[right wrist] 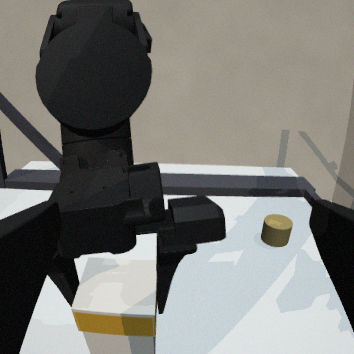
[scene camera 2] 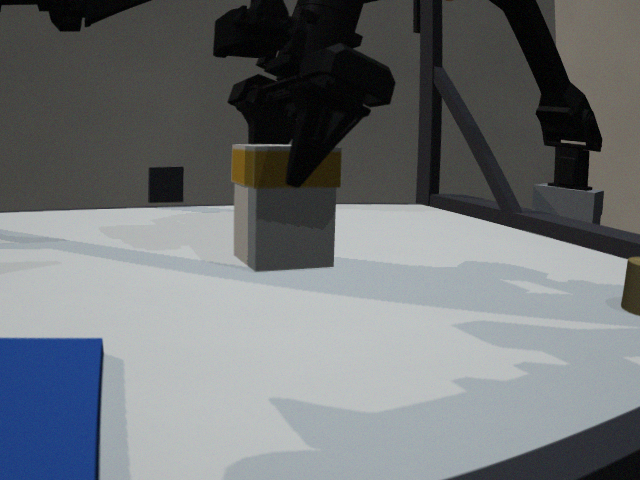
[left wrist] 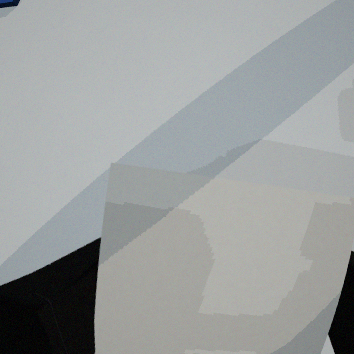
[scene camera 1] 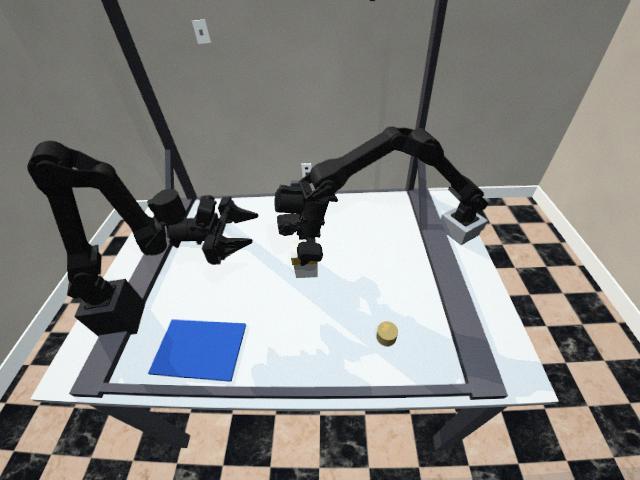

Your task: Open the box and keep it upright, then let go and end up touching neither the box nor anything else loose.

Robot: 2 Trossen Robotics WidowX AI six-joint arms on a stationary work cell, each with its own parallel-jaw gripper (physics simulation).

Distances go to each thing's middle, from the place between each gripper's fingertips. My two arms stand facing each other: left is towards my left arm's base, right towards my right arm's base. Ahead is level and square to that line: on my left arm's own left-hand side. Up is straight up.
I see my left gripper 280 mm short of the gold cylinder (right wrist: 276,228), 140 mm to the right of it and 50 mm above it. Also, from my left hand: flat blue square plate (scene camera 2: 58,381) (320 mm to the right, 160 mm ahead, 60 mm below).
I see my right gripper 220 mm above the flat blue square plate, 210 mm to the left of it and 140 mm short of it. From my right hand the other things lie so: gold cylinder 260 mm ahead, 240 mm to the left, 210 mm below.
